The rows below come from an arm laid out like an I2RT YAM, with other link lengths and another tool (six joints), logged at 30 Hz.
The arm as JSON. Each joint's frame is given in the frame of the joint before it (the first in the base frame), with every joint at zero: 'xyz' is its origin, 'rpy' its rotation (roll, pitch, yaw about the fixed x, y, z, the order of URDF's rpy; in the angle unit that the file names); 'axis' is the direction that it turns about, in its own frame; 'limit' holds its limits. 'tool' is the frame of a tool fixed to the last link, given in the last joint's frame.
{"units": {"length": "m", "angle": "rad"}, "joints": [
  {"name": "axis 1", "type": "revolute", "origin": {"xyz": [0.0, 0.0, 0.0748], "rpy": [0.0, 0.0, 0.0]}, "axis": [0.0, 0.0, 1.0], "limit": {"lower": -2.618, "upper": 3.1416}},
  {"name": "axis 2", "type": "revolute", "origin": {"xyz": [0.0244, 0.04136, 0.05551], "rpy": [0.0, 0.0, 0.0]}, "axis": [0.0, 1.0, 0.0], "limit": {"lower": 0.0, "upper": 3.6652}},
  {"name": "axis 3", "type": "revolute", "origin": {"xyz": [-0.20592, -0.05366, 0.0], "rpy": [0.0, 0.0, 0.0]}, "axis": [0.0, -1.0, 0.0], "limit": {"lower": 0.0, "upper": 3.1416}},
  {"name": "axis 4", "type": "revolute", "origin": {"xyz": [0.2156, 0.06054, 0.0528], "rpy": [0.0, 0.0, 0.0]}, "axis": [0.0, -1.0, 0.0], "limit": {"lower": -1.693, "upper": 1.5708}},
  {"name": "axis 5", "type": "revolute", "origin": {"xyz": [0.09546, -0.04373, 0.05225], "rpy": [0.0, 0.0, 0.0]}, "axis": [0.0, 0.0, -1.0], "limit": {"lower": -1.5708, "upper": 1.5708}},
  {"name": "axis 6", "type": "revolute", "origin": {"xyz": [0.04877, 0.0, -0.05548], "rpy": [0.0, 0.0, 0.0]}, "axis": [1.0, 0.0, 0.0], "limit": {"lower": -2.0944, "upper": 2.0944}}
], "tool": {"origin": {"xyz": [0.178, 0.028, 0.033], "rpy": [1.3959, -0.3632, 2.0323]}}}
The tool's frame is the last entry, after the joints.
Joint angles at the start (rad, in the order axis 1, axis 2, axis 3, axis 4, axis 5, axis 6):
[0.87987, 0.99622, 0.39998, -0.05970, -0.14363, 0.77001]
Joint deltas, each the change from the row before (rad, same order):
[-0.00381, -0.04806, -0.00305, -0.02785, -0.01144, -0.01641]
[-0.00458, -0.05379, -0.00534, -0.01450, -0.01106, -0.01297]
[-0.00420, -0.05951, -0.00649, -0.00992, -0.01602, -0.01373]
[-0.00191, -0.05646, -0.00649, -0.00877, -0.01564, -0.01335]
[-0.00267, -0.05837, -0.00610, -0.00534, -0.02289, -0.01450]
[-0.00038, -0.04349, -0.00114, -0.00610, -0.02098, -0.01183]
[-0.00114, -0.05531, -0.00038, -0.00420, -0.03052, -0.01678]
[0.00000, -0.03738, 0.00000, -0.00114, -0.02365, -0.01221]
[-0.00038, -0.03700, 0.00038, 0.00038, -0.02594, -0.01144]
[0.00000, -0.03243, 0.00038, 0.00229, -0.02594, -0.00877]
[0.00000, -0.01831, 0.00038, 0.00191, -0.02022, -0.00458]
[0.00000, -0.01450, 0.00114, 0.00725, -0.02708, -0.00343]
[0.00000, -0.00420, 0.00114, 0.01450, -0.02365, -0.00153]
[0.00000, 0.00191, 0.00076, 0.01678, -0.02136, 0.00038]
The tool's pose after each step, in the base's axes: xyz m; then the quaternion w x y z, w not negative. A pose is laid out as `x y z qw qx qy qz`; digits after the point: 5 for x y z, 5 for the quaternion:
0.22494 0.32835 0.07106 0.28579 -0.58492 -0.51486 -0.55778
0.22353 0.32856 0.08458 0.28964 -0.57088 -0.51498 -0.57009
0.22107 0.32953 0.10090 0.29572 -0.55273 -0.51465 -0.58496
0.21753 0.33047 0.11626 0.30170 -0.53427 -0.51495 -0.59863
0.21262 0.33188 0.13351 0.31005 -0.51219 -0.51523 -0.61324
0.20735 0.33338 0.14748 0.31783 -0.49350 -0.51633 -0.62358
0.19971 0.33514 0.16679 0.32817 -0.46649 -0.51782 -0.63762
0.19329 0.33632 0.18043 0.33594 -0.44606 -0.51925 -0.64696
0.18624 0.33719 0.19449 0.34415 -0.42453 -0.52030 -0.65622
0.17903 0.33785 0.20736 0.35254 -0.40420 -0.52088 -0.66410
0.17365 0.33843 0.21495 0.35938 -0.39117 -0.52153 -0.66771
0.16705 0.33966 0.22332 0.36896 -0.37598 -0.52220 -0.67068
0.16189 0.34125 0.23024 0.37743 -0.36302 -0.52240 -0.67295
0.15763 0.34298 0.23549 0.38540 -0.35257 -0.52238 -0.67400

